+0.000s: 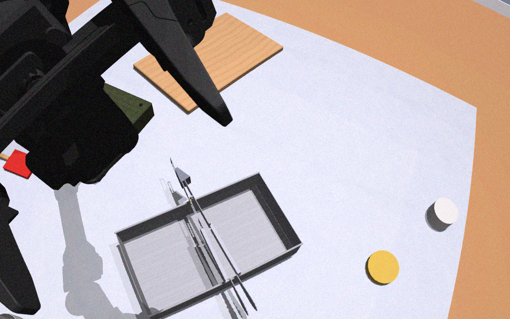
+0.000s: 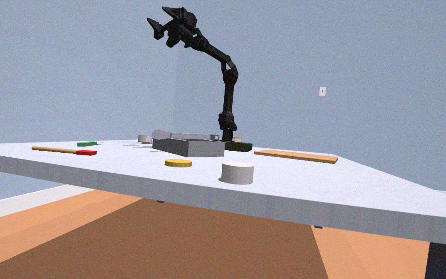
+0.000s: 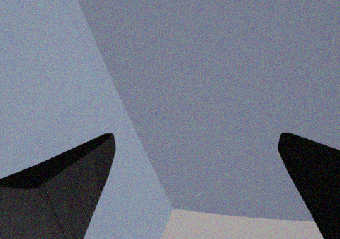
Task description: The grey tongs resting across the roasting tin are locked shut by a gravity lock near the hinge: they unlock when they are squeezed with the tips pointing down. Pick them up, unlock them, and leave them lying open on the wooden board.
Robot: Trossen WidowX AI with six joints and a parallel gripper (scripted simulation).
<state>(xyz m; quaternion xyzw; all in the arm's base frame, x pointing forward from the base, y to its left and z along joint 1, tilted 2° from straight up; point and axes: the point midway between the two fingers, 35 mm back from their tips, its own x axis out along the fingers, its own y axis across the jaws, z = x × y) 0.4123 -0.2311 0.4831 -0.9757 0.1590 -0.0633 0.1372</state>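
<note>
The grey roasting tin lies 80 mm behind my gripper tip, 150 mm to the left of it and 530 mm below it. Round my gripper tip: white cylinder: 340 mm ahead, 460 mm to the left, 540 mm below; wooden board: 370 mm behind, 610 mm to the left, 550 mm below; red spatula: 640 mm behind, 60 mm to the left, 550 mm below.
</note>
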